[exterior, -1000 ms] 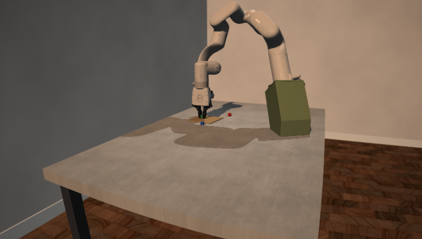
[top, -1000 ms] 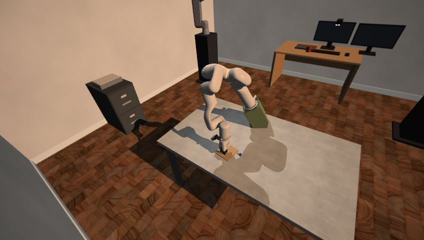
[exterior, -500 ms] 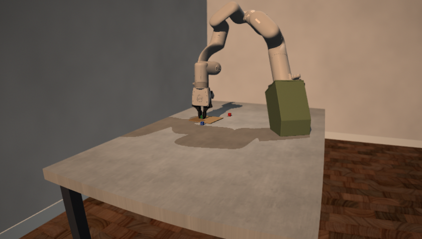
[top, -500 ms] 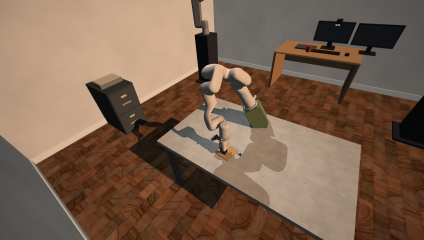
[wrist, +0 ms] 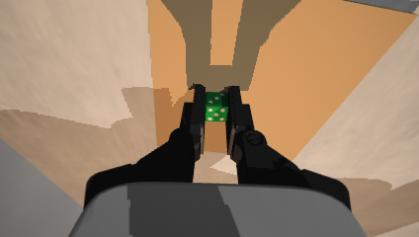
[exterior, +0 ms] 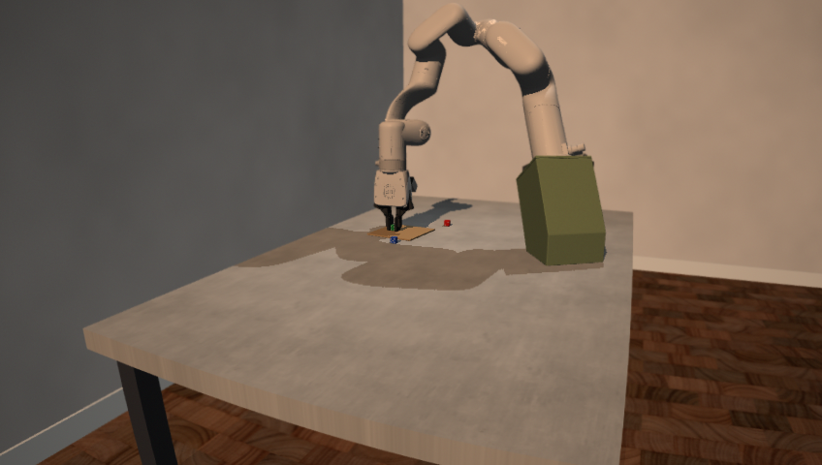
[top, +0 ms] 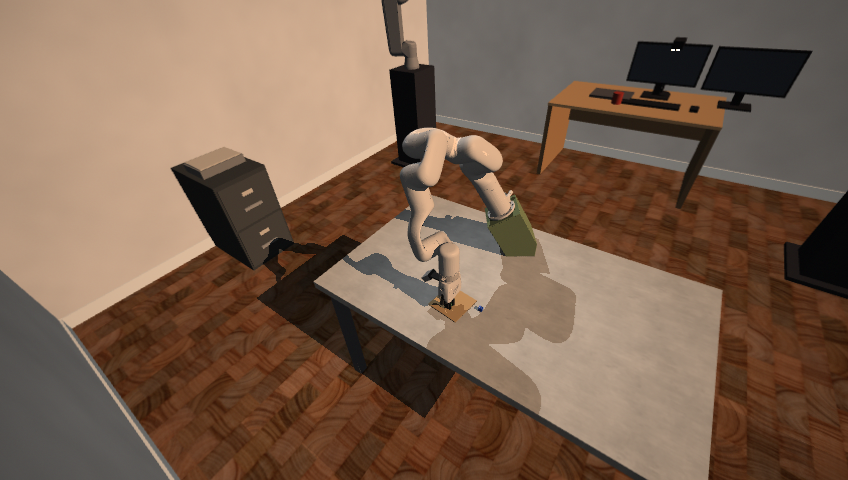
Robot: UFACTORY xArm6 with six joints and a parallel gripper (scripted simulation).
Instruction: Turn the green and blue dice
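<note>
The green die is 10 mm below my hand. Round my hand: blue die 110 mm to the left, 60 mm behind, 20 mm below; then tan mat 20 mm below, 20 mm behind; then red die 130 mm to the right, 110 mm behind, 20 mm below.
</note>
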